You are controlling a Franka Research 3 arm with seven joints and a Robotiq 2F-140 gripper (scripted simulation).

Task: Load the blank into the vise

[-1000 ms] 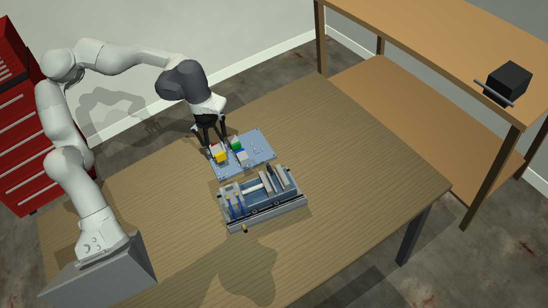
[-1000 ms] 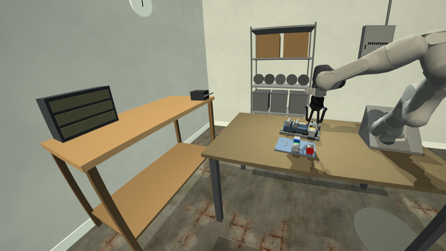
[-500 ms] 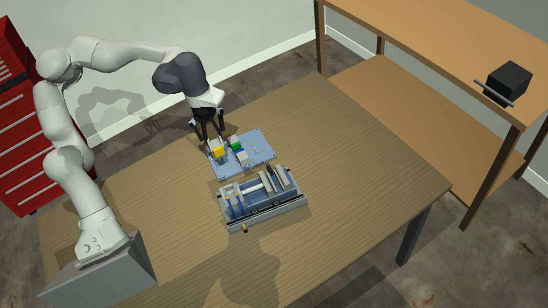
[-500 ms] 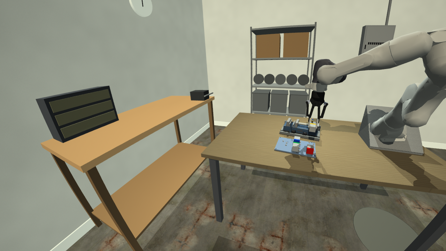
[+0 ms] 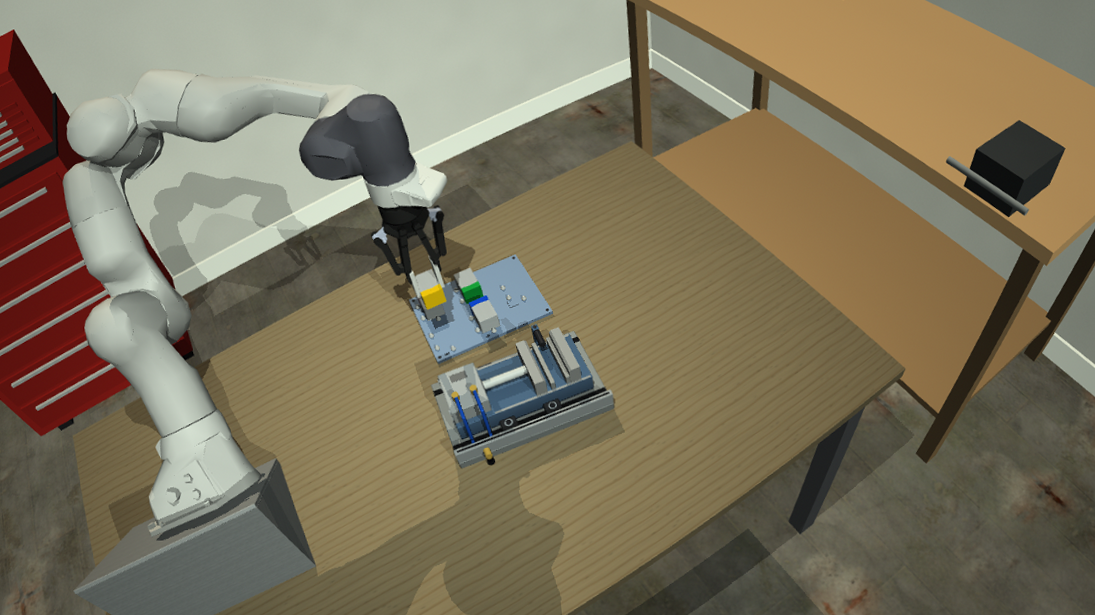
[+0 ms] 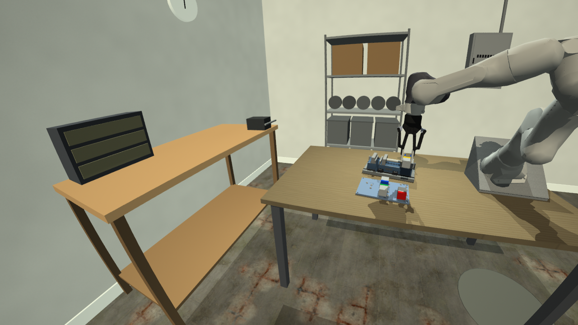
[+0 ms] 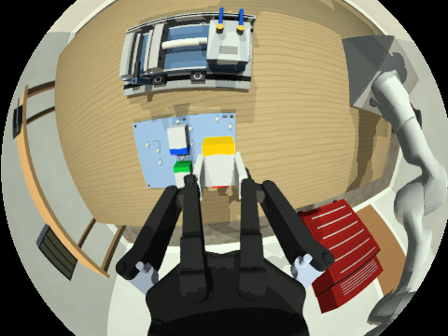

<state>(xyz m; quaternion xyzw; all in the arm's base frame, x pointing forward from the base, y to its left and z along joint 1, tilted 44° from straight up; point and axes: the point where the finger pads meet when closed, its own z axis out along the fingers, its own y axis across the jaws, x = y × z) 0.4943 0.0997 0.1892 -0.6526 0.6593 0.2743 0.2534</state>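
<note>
Right now the work stop is 170 mm to the right of my hand, 140 mm ahead of it and 100 mm below it. Also, from my hand: red-ended blank: 160 mm below, 90 mm to the left; green-ended blank: 160 mm below, 90 mm to the left, 90 mm ahead; blue-ended blank: 160 mm below, 90 mm ahead.
</note>
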